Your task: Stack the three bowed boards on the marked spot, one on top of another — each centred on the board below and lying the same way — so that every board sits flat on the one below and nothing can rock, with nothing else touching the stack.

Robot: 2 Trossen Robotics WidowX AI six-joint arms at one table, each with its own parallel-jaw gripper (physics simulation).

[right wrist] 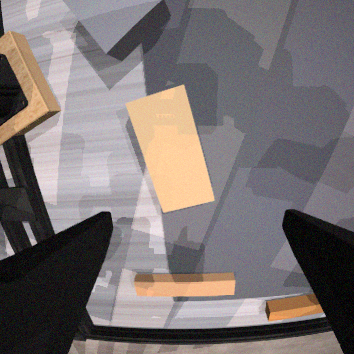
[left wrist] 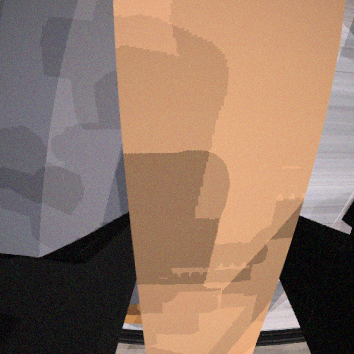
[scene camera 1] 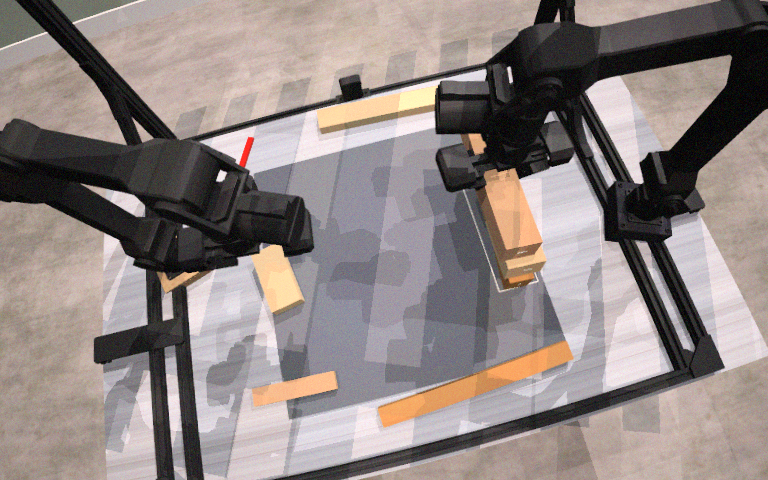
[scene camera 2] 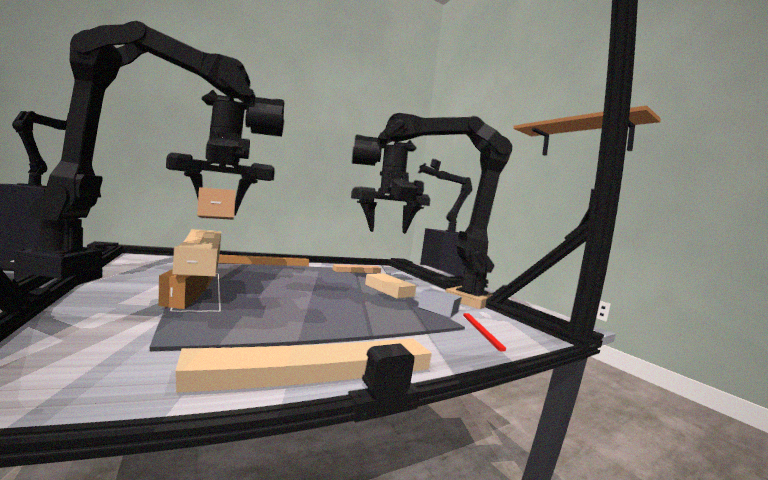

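Where they show: left gripper, between the fingertips: (left wrist: 202, 212) (scene camera 1: 493, 183); right gripper, between the fingertips: (right wrist: 198, 219) (scene camera 1: 264, 258) (scene camera 2: 388, 232); left arm's base, origin of its link: (scene camera 1: 643, 207) (scene camera 2: 60, 249); right arm's base, origin of its link: (scene camera 2: 472, 291).
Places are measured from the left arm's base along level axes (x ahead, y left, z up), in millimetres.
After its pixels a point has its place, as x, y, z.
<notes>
A dark orange board (scene camera 1: 518, 281) {225, 167, -1} (scene camera 2: 178, 291) {277, -68, -23} lies lowest at the marked white outline (scene camera 1: 498, 290) {250, 174, -51} (scene camera 2: 219, 294) {309, 28, -51}. A pale bowed board (scene camera 1: 526, 265) {225, 153, 48} (scene camera 2: 195, 261) {305, -69, 30} rests on it. My left gripper (scene camera 2: 217, 198) (left wrist: 202, 212) {292, 40, 98} is shut on a light orange board (scene camera 1: 512, 215) {268, 109, 134} (scene camera 2: 216, 203) {331, -68, 123} (left wrist: 225, 100) {309, -9, 137}. It holds this board above the pale one, with a visible gap in scene camera 2, running roughly the same way. In scene camera 1 the held board hides much of the lower two. My right gripper (scene camera 2: 387, 230) {635, 206, 91} (right wrist: 198, 219) {635, 206, 91} is open and empty, above the table away from the stack.
A pale block (scene camera 1: 278, 280) {649, 215, -24} (scene camera 2: 390, 285) {651, 164, -28} (right wrist: 170, 150) {660, 205, -24} lies at the mat's edge. A small orange bar (scene camera 1: 294, 388) {581, 396, -36} (right wrist: 185, 284) {583, 387, -36} and a long orange bar (scene camera 1: 475, 383) {279, 341, -33} lie nearby. A long pale beam (scene camera 1: 362, 111) {560, -180, -33} (scene camera 2: 271, 367) {470, -243, -34}, grey block (scene camera 2: 438, 302) {737, 55, -28} and red stick (scene camera 1: 246, 151) {806, -67, -52} (scene camera 2: 484, 331) {805, -33, -51} also lie on the table.
</notes>
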